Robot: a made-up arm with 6 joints.
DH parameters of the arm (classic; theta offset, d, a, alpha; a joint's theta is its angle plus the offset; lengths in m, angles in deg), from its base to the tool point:
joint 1: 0 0.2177 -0.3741 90
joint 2: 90 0.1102 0.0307 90
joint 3: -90 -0.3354 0.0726 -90
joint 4: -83.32 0 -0.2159 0
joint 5: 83.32 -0.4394 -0.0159 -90
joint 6: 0 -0.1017 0.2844 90
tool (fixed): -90 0.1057 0 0
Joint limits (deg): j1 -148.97..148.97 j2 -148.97..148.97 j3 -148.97..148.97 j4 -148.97..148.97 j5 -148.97..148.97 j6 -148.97..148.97
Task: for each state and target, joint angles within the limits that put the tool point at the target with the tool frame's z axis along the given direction. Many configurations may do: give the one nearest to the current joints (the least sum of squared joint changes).
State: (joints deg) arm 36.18 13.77 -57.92 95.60 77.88 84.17
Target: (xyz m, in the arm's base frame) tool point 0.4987 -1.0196 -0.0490 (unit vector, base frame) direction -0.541 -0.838 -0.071
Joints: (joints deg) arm 71.15 44.61 -82.61 94.69 34.05 71.33
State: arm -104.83 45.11 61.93 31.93 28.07 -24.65
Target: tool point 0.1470 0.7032 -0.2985 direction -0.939 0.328 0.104
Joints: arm -72.80 71.05 62.65 27.14 3.35 10.63
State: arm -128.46 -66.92 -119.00 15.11 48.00 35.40
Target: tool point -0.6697 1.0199 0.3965 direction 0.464 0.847 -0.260
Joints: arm -95.84 -38.68 -86.96 10.62 23.76 70.45
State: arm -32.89 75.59 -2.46 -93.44 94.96 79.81
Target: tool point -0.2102 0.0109 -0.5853 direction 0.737 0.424 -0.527
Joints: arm -44.58 34.83 -27.68 -86.02 92.63 96.74
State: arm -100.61 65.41 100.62 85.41 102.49 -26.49
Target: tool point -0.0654 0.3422 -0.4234 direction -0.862 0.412 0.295
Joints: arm -75.10 65.81 76.02 45.86 132.38 -29.38
